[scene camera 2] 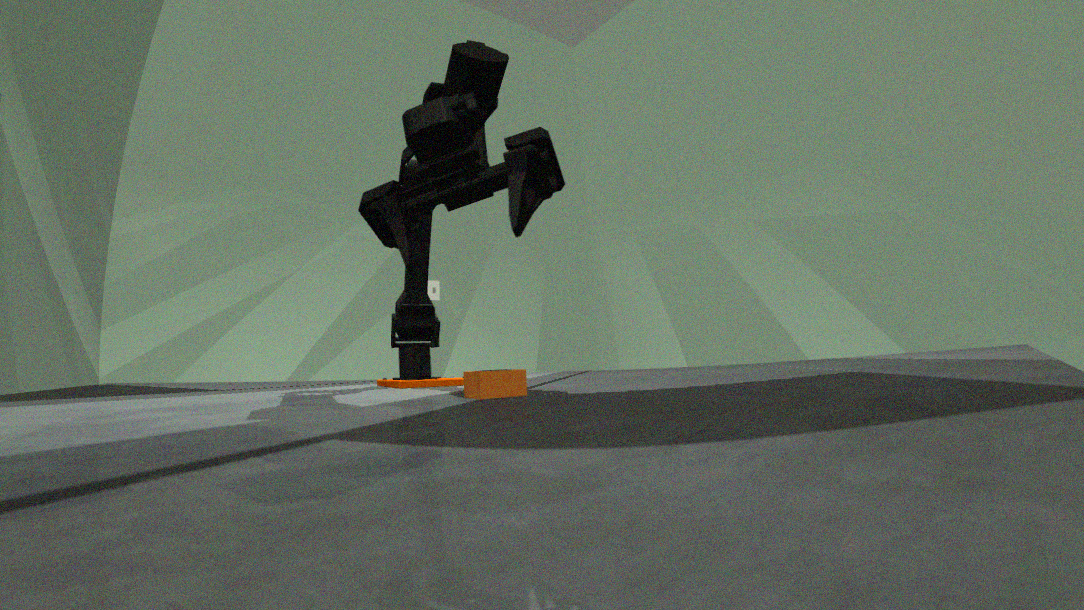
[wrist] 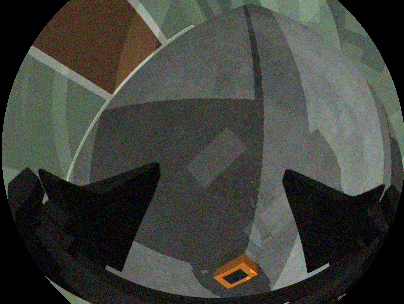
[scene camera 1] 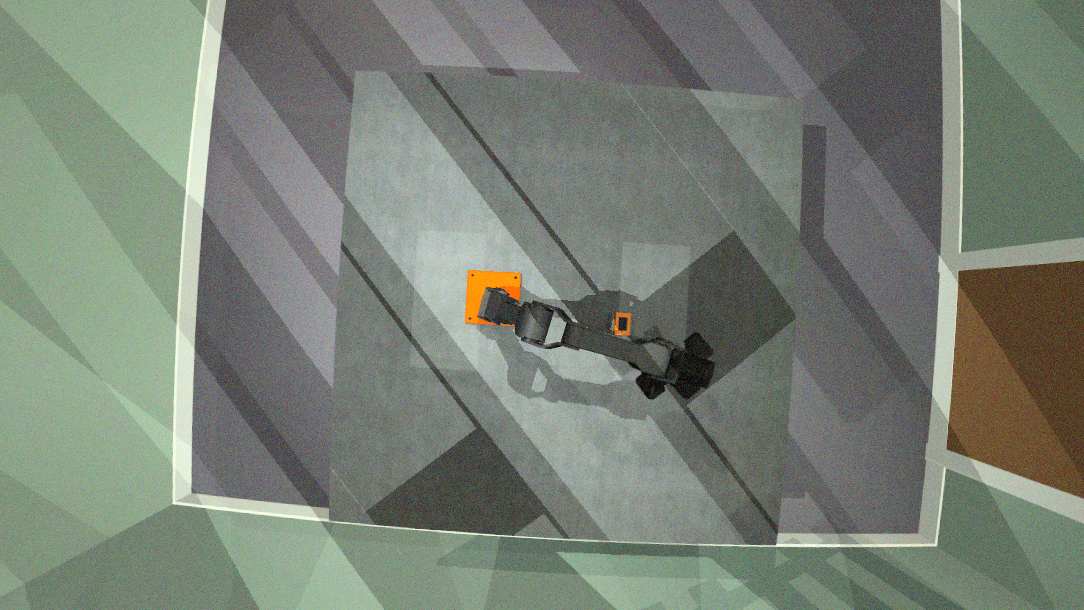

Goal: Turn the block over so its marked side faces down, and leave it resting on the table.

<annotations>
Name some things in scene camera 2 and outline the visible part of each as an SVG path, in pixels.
My gripper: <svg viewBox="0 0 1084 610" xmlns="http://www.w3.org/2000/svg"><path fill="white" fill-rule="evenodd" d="M548 130L537 127L533 130L527 130L504 138L506 148L509 150L503 153L505 162L490 167L487 162L488 154L484 137L477 132L478 129L485 127L473 92L462 96L456 94L450 97L440 97L410 108L402 115L405 140L418 161L417 171L420 174L420 178L425 181L429 177L430 180L407 190L404 190L400 182L395 180L379 185L363 193L358 212L361 213L385 247L399 249L405 263L404 265L411 273L415 271L418 265L423 241L421 236L422 223L418 212L439 204L445 204L449 212L492 197L493 192L508 188L511 229L516 238L520 237L532 214L534 214L540 204L545 199L552 197L553 193L561 191L565 185Z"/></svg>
A block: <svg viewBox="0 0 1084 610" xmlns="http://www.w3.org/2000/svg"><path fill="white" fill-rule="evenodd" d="M526 369L464 372L464 397L483 400L520 395L527 396Z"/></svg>
</annotations>
